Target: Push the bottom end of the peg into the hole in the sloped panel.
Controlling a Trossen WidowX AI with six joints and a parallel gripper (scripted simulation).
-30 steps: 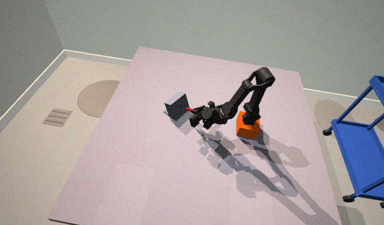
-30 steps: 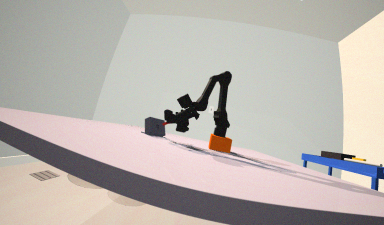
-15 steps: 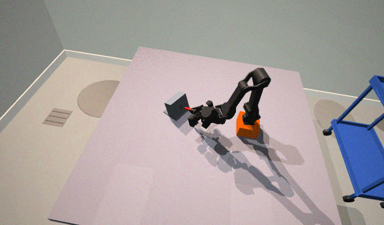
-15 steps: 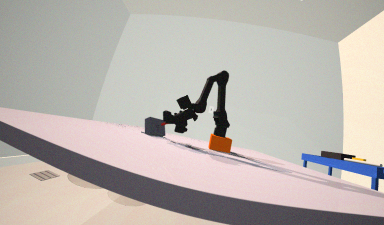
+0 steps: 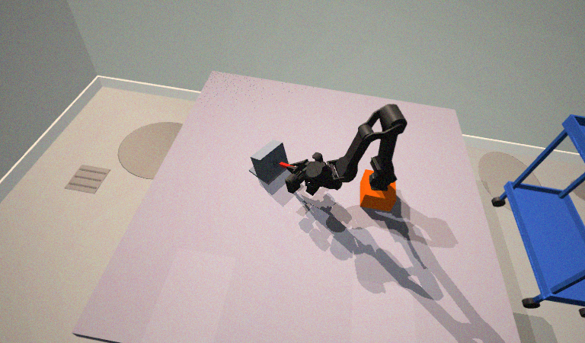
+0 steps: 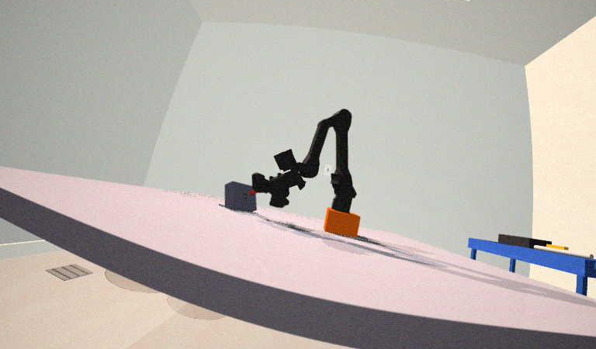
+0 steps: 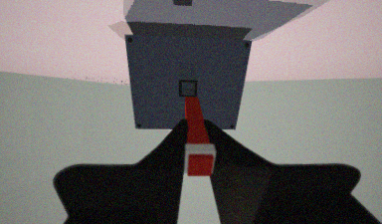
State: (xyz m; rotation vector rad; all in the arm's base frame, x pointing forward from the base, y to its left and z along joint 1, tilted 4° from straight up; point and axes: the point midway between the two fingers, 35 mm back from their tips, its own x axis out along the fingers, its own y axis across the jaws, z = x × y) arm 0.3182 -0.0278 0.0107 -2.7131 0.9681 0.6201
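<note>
My gripper tip is 70 mm short of the sloped panel, 60 mm to the left of it and 40 mm above it. From my gripper tip the other things lie so: red square peg (10 mm behind, 10 mm to the left, 10 mm above).
</note>
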